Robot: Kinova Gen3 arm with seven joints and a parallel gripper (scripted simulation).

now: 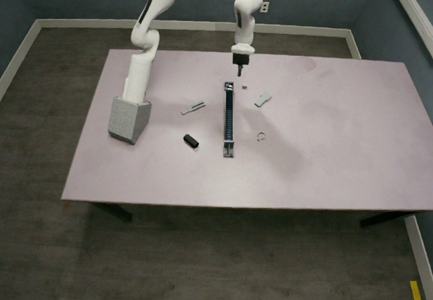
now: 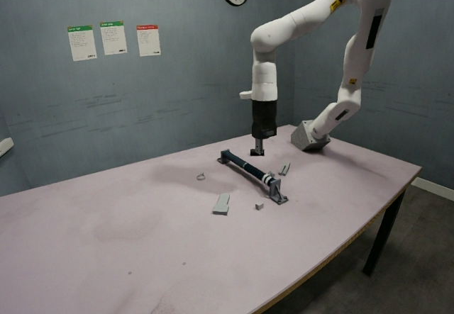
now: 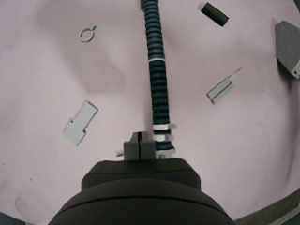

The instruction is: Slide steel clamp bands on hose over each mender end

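My gripper is now 170 mm above the grey block, 70 mm to the right of it and 40 mm short of it.
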